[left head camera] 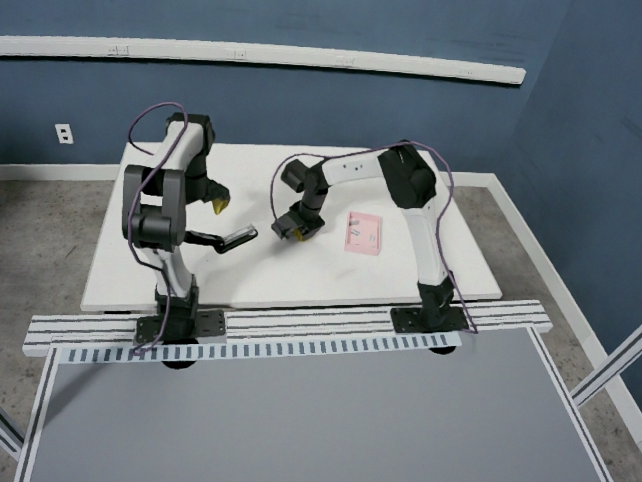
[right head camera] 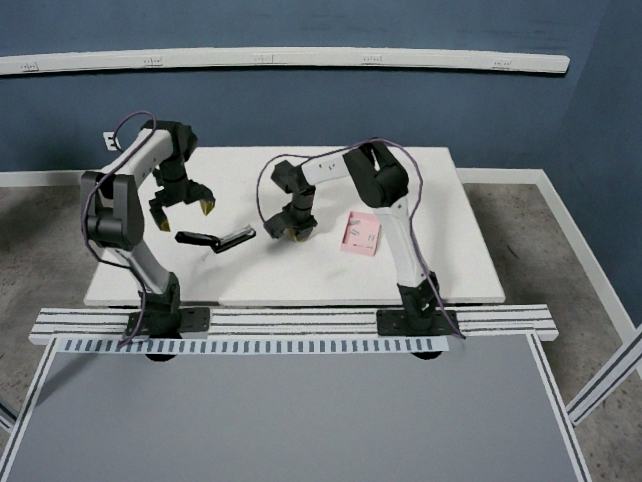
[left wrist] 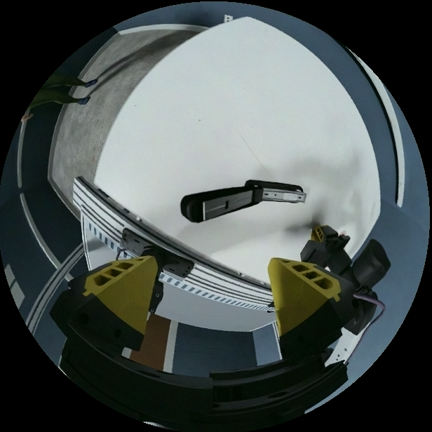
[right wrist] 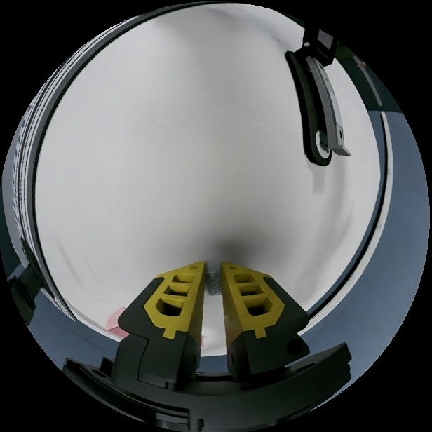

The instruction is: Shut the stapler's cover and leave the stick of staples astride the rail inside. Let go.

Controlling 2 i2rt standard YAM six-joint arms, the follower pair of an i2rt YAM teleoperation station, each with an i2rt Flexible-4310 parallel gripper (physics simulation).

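Places are measured from the left arm's base along level axes (x ahead, y left, z up), in metres.
Where they show: left gripper, fingertip midpoint: (left head camera: 199, 221) (right head camera: 187, 222); right gripper, fingertip midpoint: (left head camera: 298, 237) (right head camera: 295, 237); left arm's base, origin of the base link: (left head camera: 181, 328) (right head camera: 169, 323); right arm's base, origin of the base link: (left head camera: 429, 320) (right head camera: 417, 323).
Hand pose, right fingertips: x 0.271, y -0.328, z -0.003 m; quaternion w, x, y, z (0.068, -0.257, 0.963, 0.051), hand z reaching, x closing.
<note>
Each offset is from my right fingertips to the top centre of the thing. "spot": to the spot under its first point. Level surfaces: height alone.
The black stapler @(spot: dx -0.014, dy +0.179, dz +0.007 m) (left head camera: 235, 243) (right head camera: 233, 243) (left wrist: 254, 193) lies with its cover @(spot: dx -0.062, dy +0.264, dz +0.082 m) (right head camera: 196, 238) (left wrist: 225, 204) (right wrist: 325, 44) swung open to the left, away from its base. Its metal rail (left wrist: 281, 195) (right wrist: 326, 97) is exposed; the head views are too coarse to show detail on it. My right gripper (right head camera: 297, 237) (right wrist: 212, 266) is shut on a small grey stick of staples (right wrist: 214, 283), a little above the table, to the right of the stapler. My left gripper (right head camera: 186, 217) (left wrist: 212, 265) is open and empty, above and behind the cover end of the stapler.
A pink tray @(dx -0.009, dy -0.189, dz +0.026 m) (left head camera: 363, 251) (right head camera: 357, 251) (right wrist: 117, 322) with several grey staple sticks stands on the white table @(dz -0.002 m) (left head camera: 311, 282) (right head camera: 311, 282), right of the right gripper. The right arm reaches across behind the tray.
</note>
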